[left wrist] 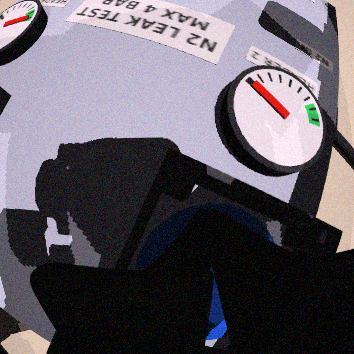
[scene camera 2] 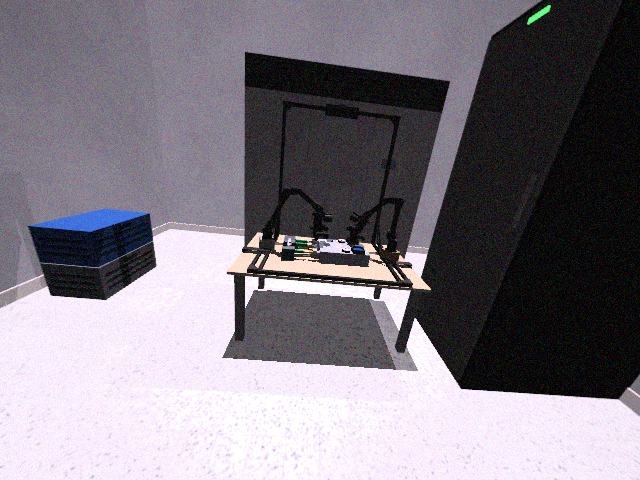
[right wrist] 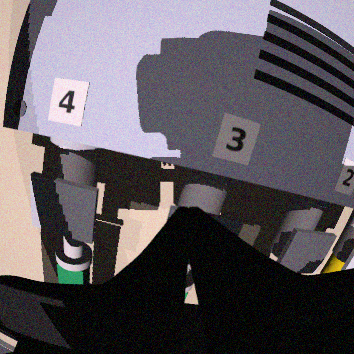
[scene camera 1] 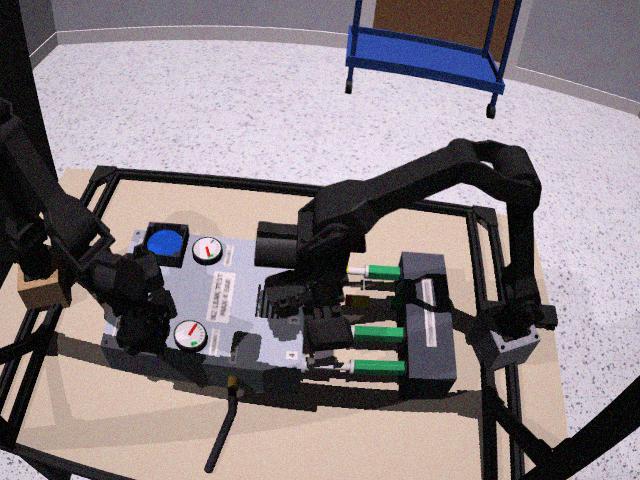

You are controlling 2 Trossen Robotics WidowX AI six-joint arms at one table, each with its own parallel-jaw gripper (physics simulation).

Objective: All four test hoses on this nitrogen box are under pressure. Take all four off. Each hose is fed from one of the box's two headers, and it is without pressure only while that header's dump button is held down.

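Places are measured from the left arm's base along level axes (x ahead, y left, z up), in metres.
Pixels of known places: left gripper, fingertip midpoint: [left wrist: 206, 218] [scene camera 2: 349, 242] [scene camera 1: 159, 326]; right gripper, fingertip midpoint: [scene camera 2: 316, 241] [right wrist: 186, 216]; left arm's base, link origin: [scene camera 2: 390, 250] [scene camera 1: 37, 267]; right arm's base, link origin: [scene camera 2: 267, 238] [scene camera 1: 511, 324].
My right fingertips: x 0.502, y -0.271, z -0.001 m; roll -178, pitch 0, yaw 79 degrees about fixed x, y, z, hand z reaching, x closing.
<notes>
Ahead of a thing's pixels: the offset from my right fingertips to its top centre. "pt": to the spot under its first point.
The grey nitrogen box [scene camera 1: 237, 305] [scene camera 2: 339, 252] lies on the table. My left gripper [scene camera 1: 136, 329] [left wrist: 206, 218] [scene camera 2: 355, 236] is shut, and its tips rest down on the blue dump button {dx -0.286, dy +0.067, dz -0.001 m} [left wrist: 218, 330] at the box's lower left corner. The header 2 gauge {pt dx -0.212, dy +0.038, dz +0.012 m} [left wrist: 277, 119] [scene camera 1: 190, 334] has its red needle far from the green mark. The second blue dump button {dx -0.213, dy +0.242, dz +0.013 m} [scene camera 1: 165, 243] is uncovered. My right gripper [scene camera 1: 325, 333] [right wrist: 186, 216] [scene camera 2: 318, 233] is shut and empty, low over the coupling of port 3 {pt dx +0.000, dy +0.008, dz -0.016 m} [right wrist: 201, 197]. All four hoses are plugged in, among them hose 4 {pt dx +0.075, dy -0.101, dz -0.018 m} [scene camera 1: 379, 367] [right wrist: 70, 275] and hose 1 {pt dx +0.171, dy +0.087, dz -0.018 m} [scene camera 1: 385, 271].
The hoses run into a dark grey block {pt dx +0.185, dy -0.069, dz -0.003 m} [scene camera 1: 430, 329] to the right of the box. A black supply line {pt dx -0.201, dy -0.116, dz -0.069 m} [scene camera 1: 223, 429] leaves the box's front. Black frame rails [scene camera 1: 490, 267] edge the table. A blue cart [scene camera 1: 423, 57] stands beyond it.
</notes>
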